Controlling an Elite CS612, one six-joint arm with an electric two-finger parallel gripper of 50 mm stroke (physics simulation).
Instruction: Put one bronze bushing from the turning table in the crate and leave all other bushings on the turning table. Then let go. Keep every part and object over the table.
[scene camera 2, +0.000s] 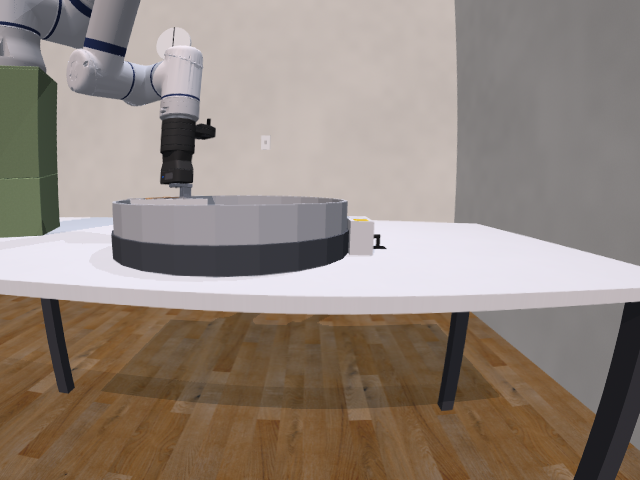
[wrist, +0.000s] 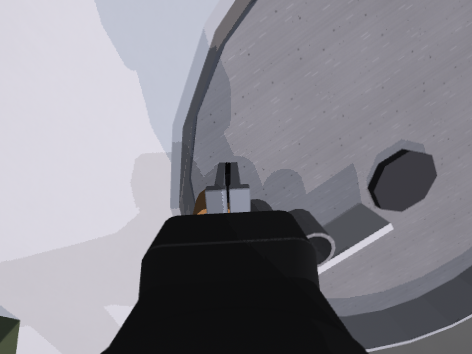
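Seen in the pictures: gripper, fingertip midpoint: (wrist: 228, 174); arm's base at its link origin: (scene camera 2: 8, 74).
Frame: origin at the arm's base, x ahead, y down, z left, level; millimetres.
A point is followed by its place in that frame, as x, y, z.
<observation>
The turning table (scene camera 2: 289, 222) @(809, 354, -191) (wrist: 320, 110) @(617, 368, 66) is a round grey pan with a raised wall and a dark base. A bronze bushing (wrist: 200, 204) @(497, 342, 54) is in the pan near its wall, mostly hidden behind the fingers and gripper body in the wrist view. Grey bushings stand beside it: one (wrist: 261, 204) @(537, 359, 18) barely shows, and another (wrist: 306, 225) @(563, 341, -10) is partly covered by the gripper body. My gripper (scene camera 2: 185, 196) (wrist: 228, 174) @(525, 367, 55) points down with its fingers shut together, nothing seen between them. Its tips are at about rim height in the scene view, close beside the bronze bushing. The crate does not show in either view.
A dark eight-sided hub (wrist: 404, 181) @(666, 359, -33) stands in the pan, with a slanted guide plate (wrist: 357, 223) @(607, 347, -40) near it. The pan wall is close on the gripper's left in the wrist view. A small white box (scene camera 2: 360, 237) @(903, 390, -53) adjoins the pan. A green pedestal (scene camera 2: 20, 149) @(100, 207, -36) carries the arm.
</observation>
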